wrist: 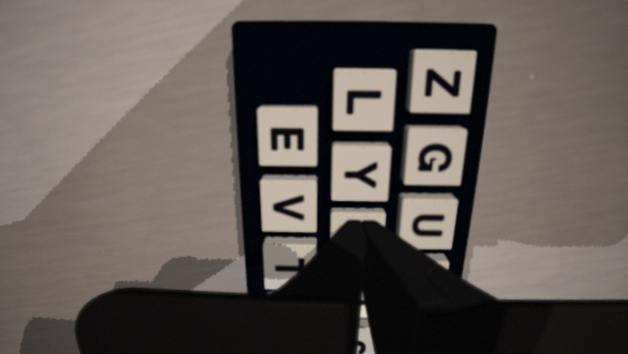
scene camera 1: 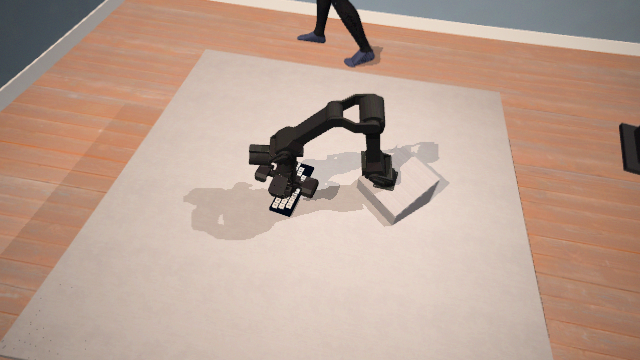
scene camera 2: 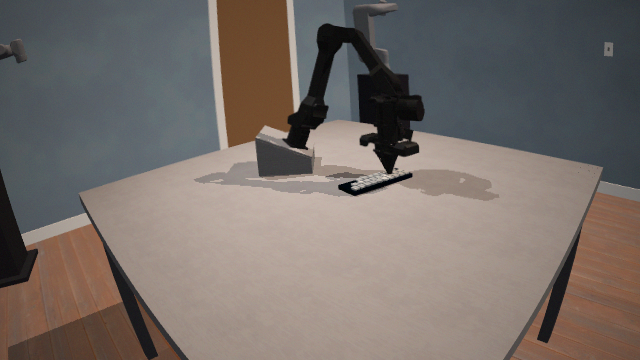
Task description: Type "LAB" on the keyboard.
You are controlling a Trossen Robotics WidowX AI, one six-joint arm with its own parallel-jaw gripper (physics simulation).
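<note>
A small dark blue keyboard with off-white letter keys lies flat on the table. In the wrist view, the L key is near the keyboard's far end, with the Y key below it. My gripper is shut and empty, pointing down. Its tips are at the key just past Y in the middle row and cover most of it, so its letter is hidden. I cannot tell whether the tips touch the key. The A and B letters cannot be read in any view.
The arm's base stands on a grey wedge-shaped block beside the keyboard. The Z key, G key, U key, E key and V key also show. A person's legs show beyond the table.
</note>
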